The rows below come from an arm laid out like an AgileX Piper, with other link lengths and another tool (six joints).
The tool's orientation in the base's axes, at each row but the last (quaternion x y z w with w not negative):
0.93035 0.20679 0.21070 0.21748
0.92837 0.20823 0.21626 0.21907
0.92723 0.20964 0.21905 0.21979
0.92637 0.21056 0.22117 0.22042
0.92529 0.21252 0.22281 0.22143
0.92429 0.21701 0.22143 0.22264
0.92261 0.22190 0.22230 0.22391
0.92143 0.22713 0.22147 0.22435
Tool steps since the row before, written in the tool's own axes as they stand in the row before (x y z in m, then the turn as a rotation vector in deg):
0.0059 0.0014 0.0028 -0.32 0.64 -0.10
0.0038 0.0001 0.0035 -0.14 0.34 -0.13
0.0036 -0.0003 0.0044 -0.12 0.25 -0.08
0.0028 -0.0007 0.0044 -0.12 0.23 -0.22
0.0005 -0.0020 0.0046 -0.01 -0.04 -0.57
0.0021 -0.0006 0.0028 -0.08 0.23 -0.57
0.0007 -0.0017 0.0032 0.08 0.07 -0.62
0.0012 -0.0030 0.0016 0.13 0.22 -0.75
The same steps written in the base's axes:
0.0066 0.0008 0.0002 -0.12 -0.65 0.30
0.0049 0.0006 -0.0016 -0.08 -0.30 0.23
0.0050 0.0006 -0.0026 -0.06 -0.24 0.15
0.0043 0.0005 -0.0030 -0.14 -0.18 0.25
0.0021 0.0004 -0.0045 -0.31 0.21 0.43
0.0029 0.0007 -0.0019 -0.28 -0.05 0.55
0.0017 0.0007 -0.0032 -0.23 0.18 0.56
0.0008 0.0025 -0.0025 -0.21 0.13 0.75

